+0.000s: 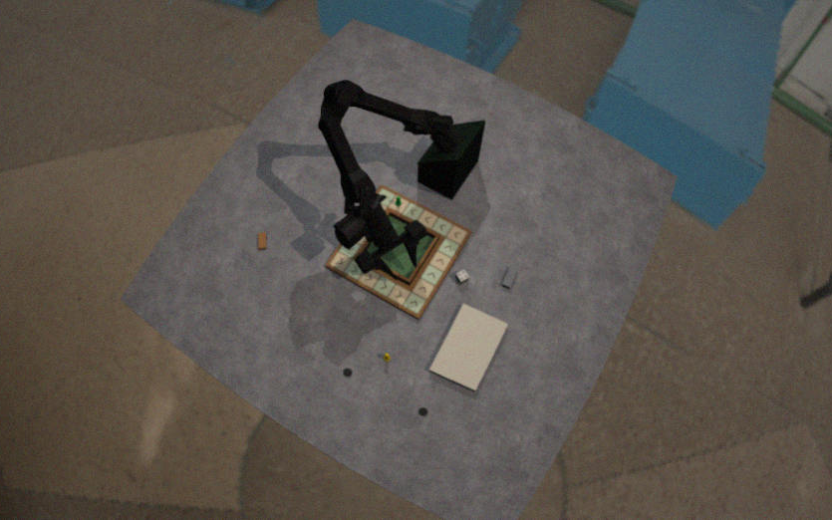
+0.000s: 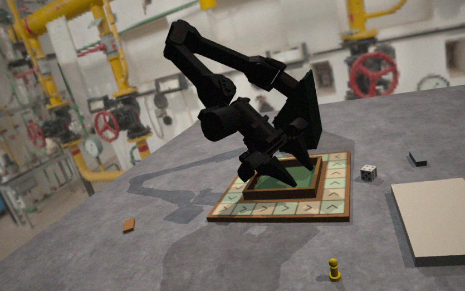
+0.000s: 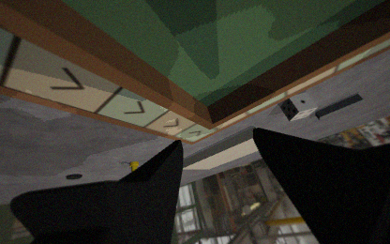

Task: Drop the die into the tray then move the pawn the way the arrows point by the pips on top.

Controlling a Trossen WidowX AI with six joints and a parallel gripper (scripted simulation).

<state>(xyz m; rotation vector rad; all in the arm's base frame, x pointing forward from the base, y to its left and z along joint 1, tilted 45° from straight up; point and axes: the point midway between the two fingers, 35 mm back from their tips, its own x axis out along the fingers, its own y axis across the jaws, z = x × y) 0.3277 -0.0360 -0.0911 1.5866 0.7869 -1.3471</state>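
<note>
My gripper tip is 120 mm to the right of the white die, 80 mm past it and 40 mm above it. The rest, counted from my gripper tip: yellow pawn: 210 mm ahead, 70 mm to the left, 40 mm below; then green pawn: 180 mm behind, 130 mm to the right, 30 mm below; then green dice tray: 70 mm behind, 60 mm to the right, 50 mm below.
</note>
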